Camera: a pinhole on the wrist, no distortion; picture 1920 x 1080 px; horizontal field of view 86.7 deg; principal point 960.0 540.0 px. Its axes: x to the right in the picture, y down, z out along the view. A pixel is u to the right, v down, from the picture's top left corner.
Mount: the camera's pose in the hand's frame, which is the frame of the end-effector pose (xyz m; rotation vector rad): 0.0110 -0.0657 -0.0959 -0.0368 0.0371 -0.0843
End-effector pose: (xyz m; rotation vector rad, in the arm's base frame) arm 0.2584 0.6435 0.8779 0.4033 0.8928 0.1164
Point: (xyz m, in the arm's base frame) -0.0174 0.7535 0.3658
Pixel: behind the camera
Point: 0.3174 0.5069 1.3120
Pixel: 97 709
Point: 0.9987 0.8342 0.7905
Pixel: 1852 1020
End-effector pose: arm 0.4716 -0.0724 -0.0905 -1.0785 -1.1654 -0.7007
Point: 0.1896 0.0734 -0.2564
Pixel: 192 177
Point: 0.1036 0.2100 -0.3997
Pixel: 100 287
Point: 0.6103 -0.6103 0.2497
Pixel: behind the camera
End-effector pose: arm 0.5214 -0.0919 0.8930 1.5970 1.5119 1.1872
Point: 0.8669 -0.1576 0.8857
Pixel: 632 1005
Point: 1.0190 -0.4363 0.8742
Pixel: 99 1043
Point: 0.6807 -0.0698 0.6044
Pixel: 803 107
